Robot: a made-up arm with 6 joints.
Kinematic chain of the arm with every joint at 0, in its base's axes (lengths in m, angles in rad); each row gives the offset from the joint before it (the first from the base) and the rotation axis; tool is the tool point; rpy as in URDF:
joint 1: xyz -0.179 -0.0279 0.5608 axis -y
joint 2: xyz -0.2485 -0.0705 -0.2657 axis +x
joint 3: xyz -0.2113 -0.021 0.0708 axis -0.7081 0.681 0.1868
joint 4: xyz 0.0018 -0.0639 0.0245 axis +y
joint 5: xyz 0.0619 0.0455 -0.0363 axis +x
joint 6: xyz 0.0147 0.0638 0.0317 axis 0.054 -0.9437 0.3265
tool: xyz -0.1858 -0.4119 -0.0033 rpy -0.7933 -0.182 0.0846
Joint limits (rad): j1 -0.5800..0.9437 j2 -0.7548..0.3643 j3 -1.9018..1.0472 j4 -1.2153..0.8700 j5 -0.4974..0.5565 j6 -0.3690..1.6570
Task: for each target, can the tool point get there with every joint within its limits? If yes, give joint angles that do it. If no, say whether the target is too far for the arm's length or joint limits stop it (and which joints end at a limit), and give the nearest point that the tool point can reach.
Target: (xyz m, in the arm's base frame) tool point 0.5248 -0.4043 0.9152
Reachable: no: joint limits stop it (at a limit: joint 1, joint 2, joint 3, joint 5, joint 6) | nearest point 0.0039 -0.2849 0.4123 | short by 0.734 m
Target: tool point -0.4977 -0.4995 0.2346
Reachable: yes | joints -0.0141 0.2144 -0.0114 -0.6795 0.0878 0.8627
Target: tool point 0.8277 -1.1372 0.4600
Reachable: no: too far | nearest point 0.0440 -0.4521 0.1721 | short by 1.080 m
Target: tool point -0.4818 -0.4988 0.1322
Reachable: yes | joints 0.7182 0.1516 0.5256 -0.3661 0.0756 -0.0817
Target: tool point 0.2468 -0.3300 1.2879
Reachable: no: joint limits stop it (at a limit: joint 1, joint 4, joint 6) | nearest point -0.2970 -0.1985 0.8925 | short by 0.685 m
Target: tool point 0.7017 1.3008 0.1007
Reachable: no: too far | nearest point 0.0216 0.1234 0.1072 | short by 1.360 m
